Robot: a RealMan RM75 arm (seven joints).
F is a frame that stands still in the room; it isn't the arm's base.
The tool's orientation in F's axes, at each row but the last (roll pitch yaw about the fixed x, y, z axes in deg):
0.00 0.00 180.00
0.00 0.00 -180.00
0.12 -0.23 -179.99
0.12 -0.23 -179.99
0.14 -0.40 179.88
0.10 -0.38 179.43
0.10 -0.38 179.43
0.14 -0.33 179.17
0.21 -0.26 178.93
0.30 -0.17 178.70
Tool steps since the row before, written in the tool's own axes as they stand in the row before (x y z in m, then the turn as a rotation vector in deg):
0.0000 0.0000 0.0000 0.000 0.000 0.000
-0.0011 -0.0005 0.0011 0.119 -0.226 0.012
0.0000 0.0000 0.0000 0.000 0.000 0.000
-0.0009 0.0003 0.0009 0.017 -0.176 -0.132
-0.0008 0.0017 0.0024 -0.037 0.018 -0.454
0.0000 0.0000 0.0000 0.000 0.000 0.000
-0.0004 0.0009 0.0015 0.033 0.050 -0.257
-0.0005 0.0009 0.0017 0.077 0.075 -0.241
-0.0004 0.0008 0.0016 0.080 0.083 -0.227
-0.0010 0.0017 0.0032 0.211 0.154 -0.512
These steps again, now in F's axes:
0.0000 0.0000 0.0000 0.000 0.000 0.000
0.0011 0.0005 0.0011 -0.119 0.226 0.012
0.0000 0.0000 0.0000 0.000 0.000 0.000
0.0009 -0.0003 0.0009 -0.018 0.176 -0.132
0.0008 -0.0017 0.0024 0.034 -0.019 -0.454
0.0000 0.0000 0.0000 0.000 0.000 0.000
0.0004 -0.0009 0.0015 -0.035 -0.050 -0.257
0.0005 -0.0009 0.0017 -0.079 -0.074 -0.240
0.0004 -0.0008 0.0016 -0.083 -0.082 -0.226
0.0010 -0.0017 0.0032 -0.216 -0.152 -0.511

